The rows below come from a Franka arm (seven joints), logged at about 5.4 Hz.
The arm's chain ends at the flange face. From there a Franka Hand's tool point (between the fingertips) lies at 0.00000 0.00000 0.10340 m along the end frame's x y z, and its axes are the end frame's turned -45 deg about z.
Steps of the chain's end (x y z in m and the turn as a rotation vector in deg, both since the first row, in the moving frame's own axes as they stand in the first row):
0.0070 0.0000 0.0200 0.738 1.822 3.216
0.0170 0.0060 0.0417 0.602 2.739 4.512
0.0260 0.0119 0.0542 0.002 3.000 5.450
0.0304 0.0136 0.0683 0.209 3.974 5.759
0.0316 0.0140 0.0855 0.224 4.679 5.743
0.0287 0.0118 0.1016 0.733 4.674 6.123
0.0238 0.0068 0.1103 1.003 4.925 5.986
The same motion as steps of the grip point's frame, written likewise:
0.0082 0.0064 0.0199 -0.767 1.810 3.216
0.0119 0.0192 0.0416 -1.511 2.362 4.512
0.0136 0.0308 0.0541 -2.120 2.123 5.450
0.0170 0.0362 0.0681 -2.662 2.958 5.759
0.0184 0.0382 0.0852 -3.150 3.467 5.743
0.0186 0.0340 0.1012 -2.787 3.823 6.123
0.0193 0.0270 0.1099 -2.773 4.192 5.986

